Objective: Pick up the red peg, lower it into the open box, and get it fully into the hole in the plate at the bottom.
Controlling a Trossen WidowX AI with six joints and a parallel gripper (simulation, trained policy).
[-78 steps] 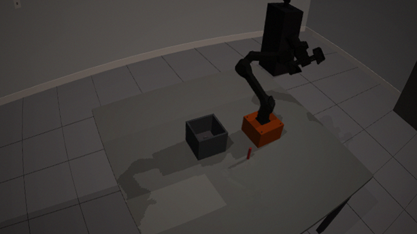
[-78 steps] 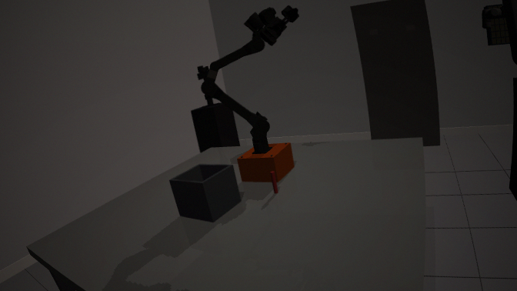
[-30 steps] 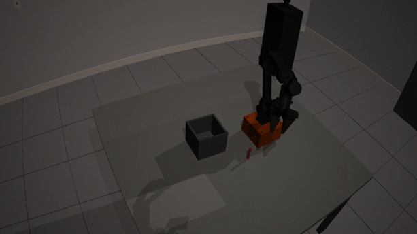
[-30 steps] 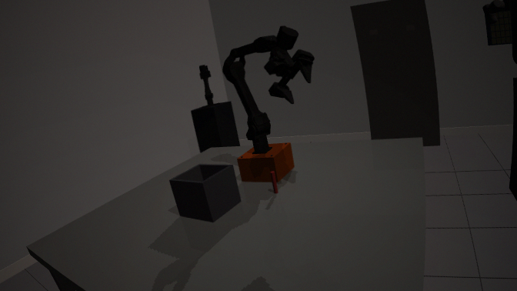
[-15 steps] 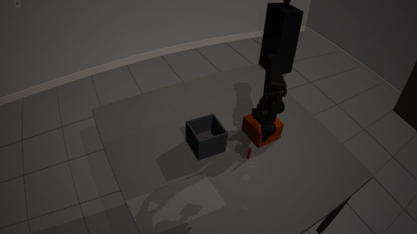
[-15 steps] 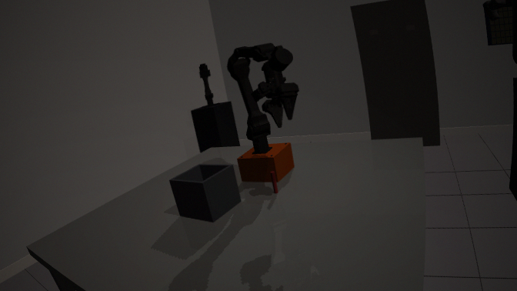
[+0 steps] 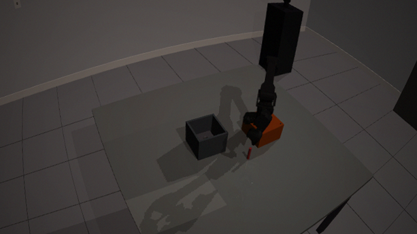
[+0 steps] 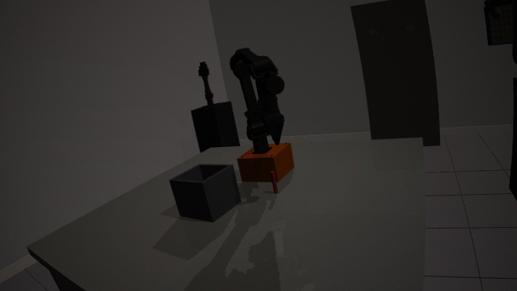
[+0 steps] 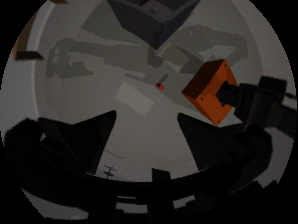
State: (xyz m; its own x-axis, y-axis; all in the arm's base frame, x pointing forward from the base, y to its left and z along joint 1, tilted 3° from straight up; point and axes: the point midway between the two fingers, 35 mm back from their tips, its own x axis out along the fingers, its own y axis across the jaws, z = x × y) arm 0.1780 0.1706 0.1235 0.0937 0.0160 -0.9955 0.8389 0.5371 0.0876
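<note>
Right now my gripper tip is 15 cm above the red peg, 4 cm to the left of it and 1 cm past it. Round my gripper tip: grey plate (22 cm to the right, 14 cm below, 14 cm ahead).
</note>
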